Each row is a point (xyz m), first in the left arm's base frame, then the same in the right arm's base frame.
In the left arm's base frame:
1: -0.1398 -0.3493 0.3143
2: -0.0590 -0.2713 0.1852
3: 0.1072 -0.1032 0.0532
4: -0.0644 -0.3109 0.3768
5: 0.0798 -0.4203 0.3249
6: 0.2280 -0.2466 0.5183
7: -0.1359 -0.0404 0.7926
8: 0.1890 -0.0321 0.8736
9: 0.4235 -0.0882 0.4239
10: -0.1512 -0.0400 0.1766
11: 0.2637 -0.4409 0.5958
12: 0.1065 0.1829 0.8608
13: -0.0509 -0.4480 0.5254
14: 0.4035 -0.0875 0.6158
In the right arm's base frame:
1: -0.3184 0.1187 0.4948
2: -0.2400 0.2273 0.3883
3: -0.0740 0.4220 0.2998
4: -0.2400 0.1377 0.5623
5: -0.1005 0.0440 0.4772
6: 0.0586 0.1568 0.7041
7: -0.2903 0.2874 1.0379
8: 0.0373 0.2683 1.1052
9: 0.2549 0.3315 0.6481
10: -0.3263 0.4538 0.4457
11: 0.0918 -0.0518 0.7252
12: -0.0399 0.4801 1.1539
13: -0.2250 -0.0346 0.6679
14: 0.2414 0.2809 0.8337

